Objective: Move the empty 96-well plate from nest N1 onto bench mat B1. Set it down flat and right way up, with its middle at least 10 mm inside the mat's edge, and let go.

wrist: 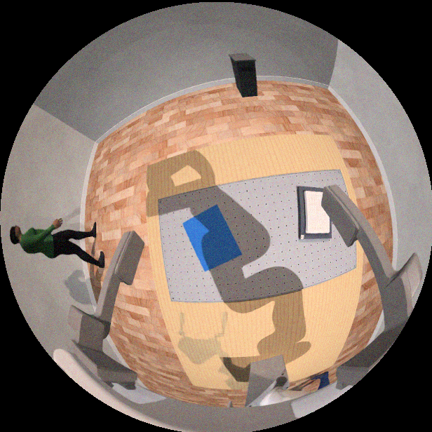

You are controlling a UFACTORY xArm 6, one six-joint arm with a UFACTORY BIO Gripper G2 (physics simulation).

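The white 96-well plate point(316, 212) lies flat in the dark nest N1 point(301, 215), on the right of the grey perforated board. The right finger hides part of the nest's right side and the plate's upper right edge. The blue bench mat B1 point(222, 242) lies turned at an angle on the board's left part, much of it in shadow. My gripper point(235, 236) is wide open with nothing between its fingers. It hangs above the board, its fingers at the left and right of the view, with the mat and most of the plate showing between them.
The perforated board point(285, 195) lies on a wooden table point(280, 150). Grey arm parts point(265, 372) show at the bottom edge. A person in green point(37, 240) is at the left, beyond the table. A black box-like tower point(245, 77) stands on the floor near the far wall.
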